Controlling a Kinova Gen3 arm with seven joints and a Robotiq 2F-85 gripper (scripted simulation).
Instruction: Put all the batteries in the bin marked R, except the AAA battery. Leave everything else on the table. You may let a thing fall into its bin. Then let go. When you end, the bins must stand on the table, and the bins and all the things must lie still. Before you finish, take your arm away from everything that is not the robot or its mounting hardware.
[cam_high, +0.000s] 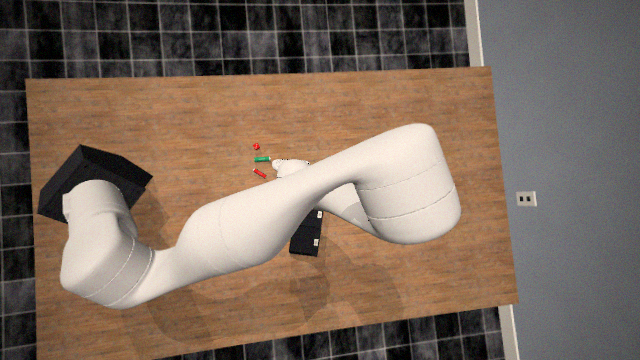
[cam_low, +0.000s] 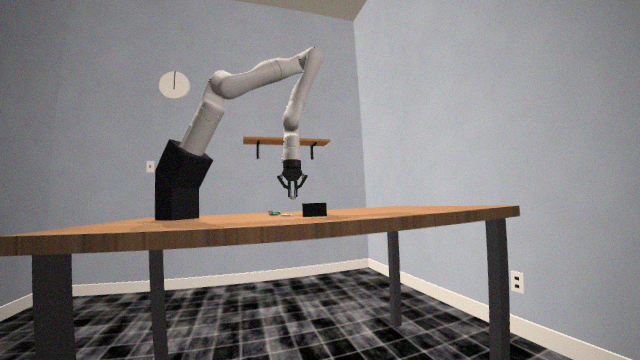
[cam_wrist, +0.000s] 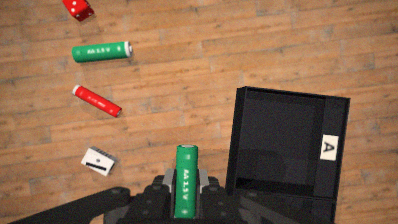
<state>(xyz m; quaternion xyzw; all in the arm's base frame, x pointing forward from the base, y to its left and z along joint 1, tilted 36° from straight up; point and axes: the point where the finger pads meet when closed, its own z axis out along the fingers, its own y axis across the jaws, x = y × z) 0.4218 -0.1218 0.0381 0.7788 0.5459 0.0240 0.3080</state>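
Now: hand 4 cm short of the black bin, 9 cm to the left of it and 6 cm above it. The rest, counted from my hand: tiny white thing (7 cm behind, 3 cm to the left, 8 cm below); red battery (5 cm behind, 8 cm to the left, 8 cm below); flat white item (6 cm behind, 6 cm to the right, 8 cm below).
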